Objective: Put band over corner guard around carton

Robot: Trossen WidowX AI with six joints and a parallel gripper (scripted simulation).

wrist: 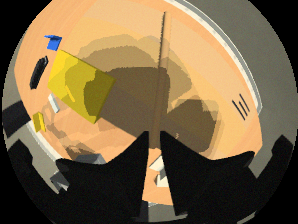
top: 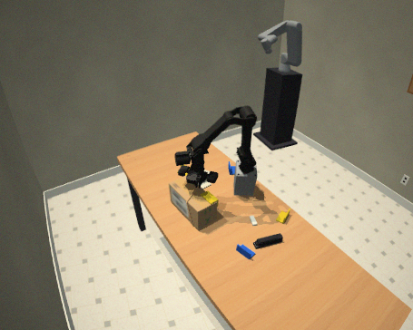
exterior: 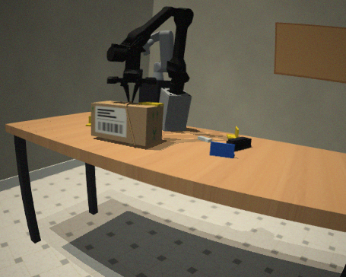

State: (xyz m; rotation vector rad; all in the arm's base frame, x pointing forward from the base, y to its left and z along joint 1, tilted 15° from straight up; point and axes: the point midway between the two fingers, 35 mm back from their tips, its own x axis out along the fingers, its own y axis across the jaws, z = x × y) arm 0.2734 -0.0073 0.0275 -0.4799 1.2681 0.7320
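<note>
Now: the yellow corner guard 9 cm to the left of my hand, 4 cm below it and 3 cm behind it. Round my hand: brown carton: 10 cm below, 4 cm ahead, 2 cm to the left; white piece: 21 cm to the left, 21 cm behind, 17 cm below; yellow guard: 38 cm behind, 27 cm to the left, 16 cm below.
</note>
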